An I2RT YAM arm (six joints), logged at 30 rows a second.
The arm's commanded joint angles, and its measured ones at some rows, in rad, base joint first. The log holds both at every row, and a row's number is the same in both.
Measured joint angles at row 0: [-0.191 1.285 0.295 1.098 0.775 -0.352]
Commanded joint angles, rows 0 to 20: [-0.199 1.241 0.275 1.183 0.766 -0.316]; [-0.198 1.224 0.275 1.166 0.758 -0.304]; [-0.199 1.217 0.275 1.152 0.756 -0.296]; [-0.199 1.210 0.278 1.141 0.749 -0.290]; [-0.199 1.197 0.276 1.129 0.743 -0.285]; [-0.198 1.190 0.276 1.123 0.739 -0.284]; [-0.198 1.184 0.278 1.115 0.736 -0.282]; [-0.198 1.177 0.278 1.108 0.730 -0.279]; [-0.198 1.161 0.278 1.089 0.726 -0.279]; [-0.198 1.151 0.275 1.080 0.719 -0.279]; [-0.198 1.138 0.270 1.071 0.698 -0.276]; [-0.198 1.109 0.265 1.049 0.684 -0.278]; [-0.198 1.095 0.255 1.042 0.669 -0.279]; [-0.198 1.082 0.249 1.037 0.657 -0.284]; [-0.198 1.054 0.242 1.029 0.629 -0.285]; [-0.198 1.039 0.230 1.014 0.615 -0.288]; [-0.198 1.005 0.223 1.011 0.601 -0.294]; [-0.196 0.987 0.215 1.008 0.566 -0.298]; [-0.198 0.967 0.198 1.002 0.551 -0.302]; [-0.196 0.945 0.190 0.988 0.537 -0.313]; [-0.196 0.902 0.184 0.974 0.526 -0.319]
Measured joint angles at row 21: [-0.191 0.976 0.207 0.986 0.597 -0.306]
